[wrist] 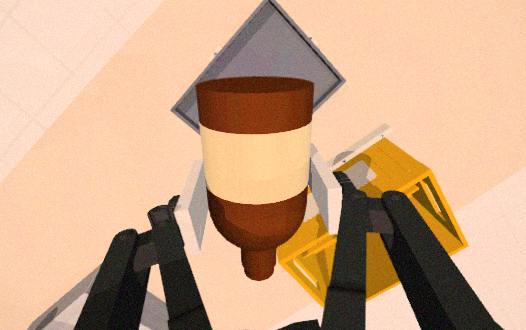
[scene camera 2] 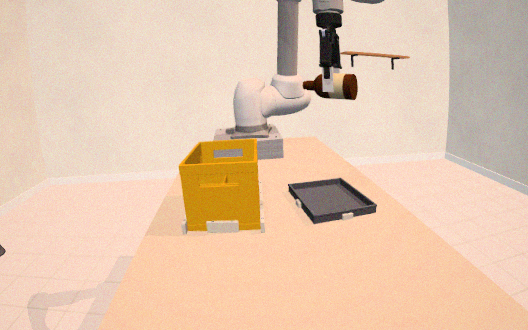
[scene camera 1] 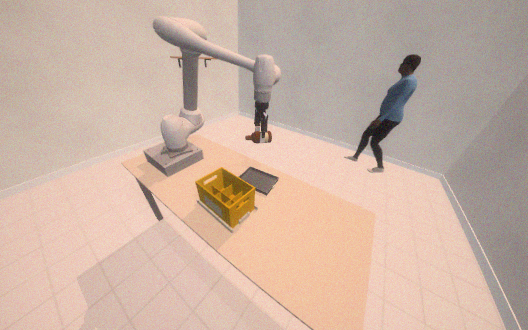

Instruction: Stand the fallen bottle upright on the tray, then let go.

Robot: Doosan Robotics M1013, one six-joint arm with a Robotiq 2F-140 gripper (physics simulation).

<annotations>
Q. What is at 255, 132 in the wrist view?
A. A brown bottle.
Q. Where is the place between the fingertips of my gripper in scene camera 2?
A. At 332, 91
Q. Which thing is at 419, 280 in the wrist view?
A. My gripper.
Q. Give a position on a brown bottle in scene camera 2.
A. At 345, 85
</annotations>
